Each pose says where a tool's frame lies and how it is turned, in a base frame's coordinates. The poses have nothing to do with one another.
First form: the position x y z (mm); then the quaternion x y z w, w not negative.
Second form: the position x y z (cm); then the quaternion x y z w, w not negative. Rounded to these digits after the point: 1 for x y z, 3 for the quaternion.
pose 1, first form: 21 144 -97 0.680 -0.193 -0.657 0.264
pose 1, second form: 2.1 14.4 -9.7 0.680 -0.193 -0.657 0.264
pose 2, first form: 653 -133 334 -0.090 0.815 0.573 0.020
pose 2, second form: 65.3 -13.3 33.4 -0.090 0.815 0.573 0.020
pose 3, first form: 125 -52 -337 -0.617 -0.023 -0.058 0.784
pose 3, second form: 12.5 -5.2 -33.7 -0.617 -0.023 -0.058 0.784
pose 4, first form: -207 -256 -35 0.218 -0.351 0.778 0.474
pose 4, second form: -20.7 -25.6 -3.5 0.218 -0.351 0.778 0.474
